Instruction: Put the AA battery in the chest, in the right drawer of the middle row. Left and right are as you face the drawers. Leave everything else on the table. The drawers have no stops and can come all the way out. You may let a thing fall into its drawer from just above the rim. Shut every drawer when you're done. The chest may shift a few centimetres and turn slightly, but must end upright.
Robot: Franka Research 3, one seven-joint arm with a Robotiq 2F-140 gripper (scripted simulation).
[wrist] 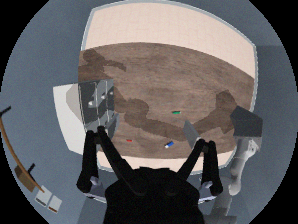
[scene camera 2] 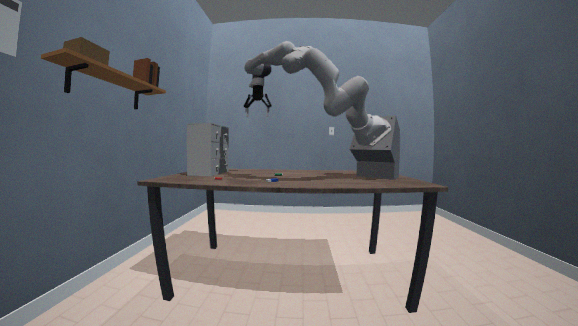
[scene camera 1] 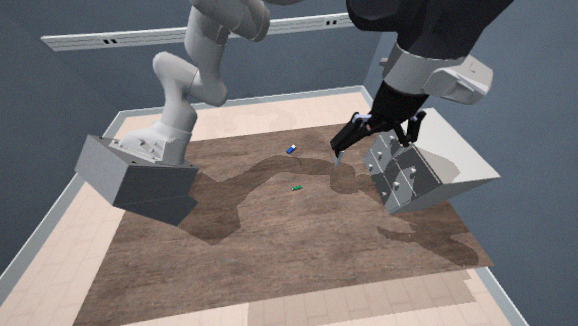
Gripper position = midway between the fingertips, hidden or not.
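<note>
My gripper (scene camera 1: 361, 159) (wrist: 152, 122) is visible in scene camera 1 and the wrist view. A grey chest (scene camera 1: 459, 168) (wrist: 66, 97) (scene camera 2: 199, 140) is visible in those views and in scene camera 2.
</note>
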